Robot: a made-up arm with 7 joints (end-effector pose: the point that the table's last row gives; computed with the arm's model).
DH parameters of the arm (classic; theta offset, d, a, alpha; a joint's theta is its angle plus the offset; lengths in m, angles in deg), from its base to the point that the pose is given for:
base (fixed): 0 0.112 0 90
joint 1: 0 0.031 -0.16 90
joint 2: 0 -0.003 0.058 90
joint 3: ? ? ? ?
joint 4: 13.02 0.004 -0.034 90
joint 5: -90 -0.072 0.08 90
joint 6: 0 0.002 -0.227 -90
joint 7: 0 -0.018 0.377 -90
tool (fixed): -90 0.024 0 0
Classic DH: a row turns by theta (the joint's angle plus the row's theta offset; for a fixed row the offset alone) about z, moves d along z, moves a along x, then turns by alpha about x.
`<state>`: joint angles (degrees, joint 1 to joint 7).
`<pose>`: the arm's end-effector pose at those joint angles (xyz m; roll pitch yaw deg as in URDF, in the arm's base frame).
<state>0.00 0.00 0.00 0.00 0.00 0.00 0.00</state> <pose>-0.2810 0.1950 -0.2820 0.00 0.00 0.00</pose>
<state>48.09 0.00 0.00 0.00 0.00 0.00 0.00</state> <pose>0.1055 0.1950 -0.3603 0.00 -48.09 0.00</pose>
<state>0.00 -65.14 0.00 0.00 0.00 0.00 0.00</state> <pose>-0.4159 -0.0458 -0.2820 0.00 0.00 65.14</pose>
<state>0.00 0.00 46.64 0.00 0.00 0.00 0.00</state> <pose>-0.5136 0.1950 -0.0274 0.00 46.64 0.00</pose>
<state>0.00 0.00 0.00 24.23 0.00 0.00 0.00</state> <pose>-0.2682 0.1950 -0.3179 0.00 -24.23 0.00</pose>
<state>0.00 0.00 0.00 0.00 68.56 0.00 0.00</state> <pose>-0.2810 0.0286 -0.0819 68.56 0.00 0.00</pose>
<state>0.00 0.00 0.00 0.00 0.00 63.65 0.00</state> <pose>-0.1366 0.1277 -0.2820 0.00 0.00 -63.65</pose>
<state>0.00 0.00 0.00 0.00 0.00 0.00 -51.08</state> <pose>-0.2810 0.0735 -0.5843 -51.08 0.00 0.00</pose>
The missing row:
joint 3: -76.98 0 -0.3952 180
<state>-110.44 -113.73 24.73 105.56 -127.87 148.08 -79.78</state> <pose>-0.5164 -0.0760 -0.0369 -79.19 -19.96 -137.77</pose>
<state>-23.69 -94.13 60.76 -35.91 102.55 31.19 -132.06</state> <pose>-0.3333 -0.6044 0.5291 106.49 44.16 -122.07</pose>
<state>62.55 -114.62 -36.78 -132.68 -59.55 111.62 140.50</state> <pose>-0.4257 -0.0789 -0.2360 -17.16 -11.67 102.69</pose>
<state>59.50 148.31 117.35 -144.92 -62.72 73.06 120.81</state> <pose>0.3398 -0.0865 0.1892 154.28 -32.44 82.26</pose>
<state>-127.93 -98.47 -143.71 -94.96 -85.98 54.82 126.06</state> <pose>0.2706 -0.1403 0.4315 126.02 41.95 -17.38</pose>
